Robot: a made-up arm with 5 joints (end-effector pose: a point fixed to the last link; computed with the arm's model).
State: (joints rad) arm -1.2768 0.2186 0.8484 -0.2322 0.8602
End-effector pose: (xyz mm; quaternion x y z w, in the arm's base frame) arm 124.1 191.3 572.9 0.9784 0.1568 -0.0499 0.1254
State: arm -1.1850 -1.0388 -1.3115 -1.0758 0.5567
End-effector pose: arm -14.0 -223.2 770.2 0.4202 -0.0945 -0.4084 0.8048
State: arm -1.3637 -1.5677 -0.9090 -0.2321 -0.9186
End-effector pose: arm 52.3 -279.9 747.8 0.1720 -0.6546 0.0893 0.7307
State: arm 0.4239 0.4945 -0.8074 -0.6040 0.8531
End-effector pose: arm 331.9 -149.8 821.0 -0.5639 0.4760 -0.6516 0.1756
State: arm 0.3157 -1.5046 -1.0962 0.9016 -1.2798
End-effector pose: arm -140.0 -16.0 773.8 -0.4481 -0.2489 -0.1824 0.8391
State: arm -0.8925 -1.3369 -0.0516 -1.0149 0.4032
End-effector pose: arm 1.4 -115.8 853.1 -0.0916 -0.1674 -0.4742 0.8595
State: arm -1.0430 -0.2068 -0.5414 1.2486 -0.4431
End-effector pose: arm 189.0 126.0 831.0 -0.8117 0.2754 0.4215 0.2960
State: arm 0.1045 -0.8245 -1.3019 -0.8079 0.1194
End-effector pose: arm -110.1 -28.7 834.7 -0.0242 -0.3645 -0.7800 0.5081
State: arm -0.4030 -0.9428 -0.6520 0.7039 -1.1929
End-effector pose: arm 71.3 -77.2 895.3 -0.4170 -0.0213 0.2615 0.8702
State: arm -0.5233 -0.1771 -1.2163 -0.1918 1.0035
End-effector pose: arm 114.9 7.8 944.8 -0.4530 0.1457 -0.6915 0.5434
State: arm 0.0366 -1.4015 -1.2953 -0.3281 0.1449
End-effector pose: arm -199.3 -36.2 709.3 0.0281 -0.3808 -0.7671 0.5155
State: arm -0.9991 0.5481 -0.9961 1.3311 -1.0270
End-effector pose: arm 255.5 189.4 736.3 -0.5954 0.5243 0.5539 0.2528
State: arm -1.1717 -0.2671 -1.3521 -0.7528 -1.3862
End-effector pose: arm 100.7 -60.7 934.7 0.0243 -0.7052 0.2767 0.6523
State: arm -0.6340 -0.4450 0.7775 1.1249 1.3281
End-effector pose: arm 182.2 71.2 653.4 0.8972 0.0550 -0.1975 0.3912
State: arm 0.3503 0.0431 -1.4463 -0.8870 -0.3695
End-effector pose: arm 90.0 -73.8 919.8 -0.3578 -0.2674 -0.6626 0.6013
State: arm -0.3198 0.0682 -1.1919 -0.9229 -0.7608
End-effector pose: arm 169.2 -36.7 925.1 -0.3286 -0.3992 -0.2185 0.8276
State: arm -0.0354 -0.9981 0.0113 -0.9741 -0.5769
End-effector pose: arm 59.6 -66.4 891.6 -0.3944 -0.2680 -0.3936 0.7859
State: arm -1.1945 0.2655 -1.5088 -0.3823 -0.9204
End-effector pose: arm 150.4 79.5 926.9 -0.2477 -0.4192 0.3218 0.8120
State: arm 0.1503 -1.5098 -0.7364 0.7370 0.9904
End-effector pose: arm -101.2 -0.4 813.7 -0.4106 0.3000 -0.8139 0.2810
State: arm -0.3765 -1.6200 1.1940 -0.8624 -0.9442
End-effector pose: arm 138.5 -46.6 777.1 -0.4421 -0.1517 0.0620 0.8819
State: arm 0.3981 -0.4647 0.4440 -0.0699 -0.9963
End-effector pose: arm 247.8 -158.0 765.4 -0.3278 0.5092 0.0314 0.7951
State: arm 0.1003 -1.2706 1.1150 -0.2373 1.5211
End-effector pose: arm 202.2 -34.3 731.5 0.7330 -0.4032 0.5347 0.1192
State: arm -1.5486 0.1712 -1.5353 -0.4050 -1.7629
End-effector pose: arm 112.2 91.4 938.2 0.0537 -0.5533 0.6814 0.4762
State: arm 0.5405 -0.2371 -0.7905 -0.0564 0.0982
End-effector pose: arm 158.9 -109.2 931.5 -0.5238 0.3678 -0.5935 0.4880
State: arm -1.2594 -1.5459 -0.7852 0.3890 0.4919
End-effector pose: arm 1.8 -229.7 794.2 -0.2889 -0.1516 -0.2914 0.8992
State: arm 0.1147 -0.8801 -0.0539 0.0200 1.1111
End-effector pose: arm 145.9 -33.0 887.5 -0.6138 0.3995 -0.6629 0.1557
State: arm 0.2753 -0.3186 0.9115 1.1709 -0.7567
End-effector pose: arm 201.5 -112.1 622.5 -0.0839 0.8703 0.4675 0.1306
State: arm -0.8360 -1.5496 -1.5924 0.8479 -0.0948
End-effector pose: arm -95.0 -235.6 670.9 -0.1493 -0.3322 -0.3171 0.8757
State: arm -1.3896 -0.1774 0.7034 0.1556 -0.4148
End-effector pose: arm 135.0 201.0 658.4 -0.8622 0.1676 0.4581 0.1365
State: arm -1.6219 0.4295 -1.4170 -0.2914 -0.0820
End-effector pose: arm 72.4 166.3 904.8 -0.4643 -0.3193 0.2077 0.7996
